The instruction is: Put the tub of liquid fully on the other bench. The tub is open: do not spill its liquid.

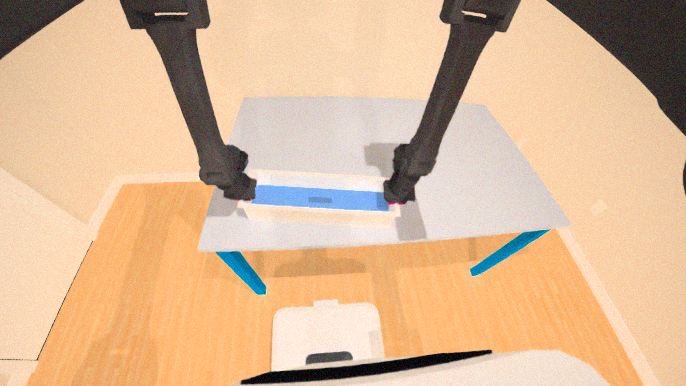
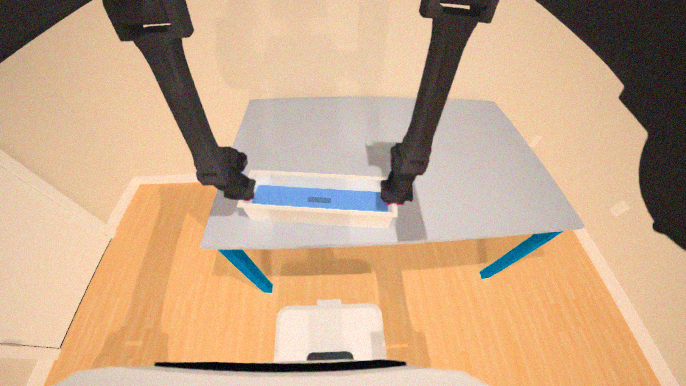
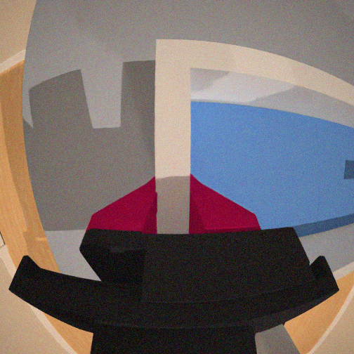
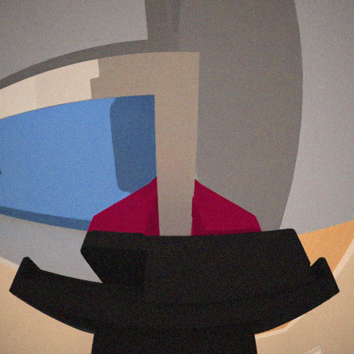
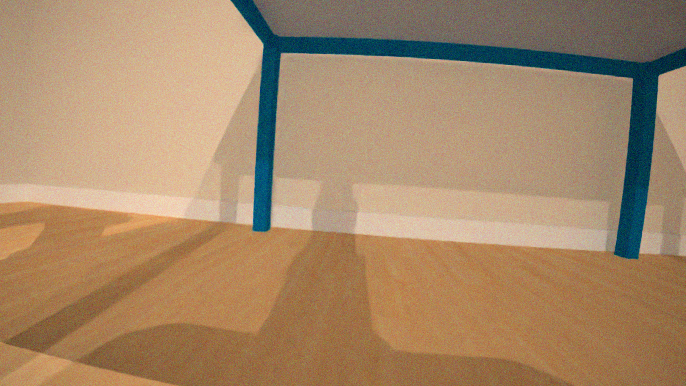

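A long white open tub (image 1: 320,214) (image 2: 320,216) (image 3: 172,115) (image 4: 177,125) with blue liquid inside is over the near left part of a grey bench (image 1: 490,165) (image 2: 500,165) with blue legs. The tub looks about level, and its liquid lies within its walls. Whether its base touches the bench top I cannot tell. My left gripper (image 1: 248,196) (image 2: 247,196) (image 3: 173,177) is shut on the rim of the tub's left end. My right gripper (image 1: 397,200) (image 2: 396,200) (image 4: 174,178) is shut on the rim of its right end.
The bench's blue legs (image 5: 263,140) (image 5: 637,165) stand on the wood floor, with a wall behind. My white base (image 1: 325,330) (image 2: 327,330) is in front of the bench's near edge. A pale panel (image 1: 40,270) (image 2: 45,270) stands at the far left.
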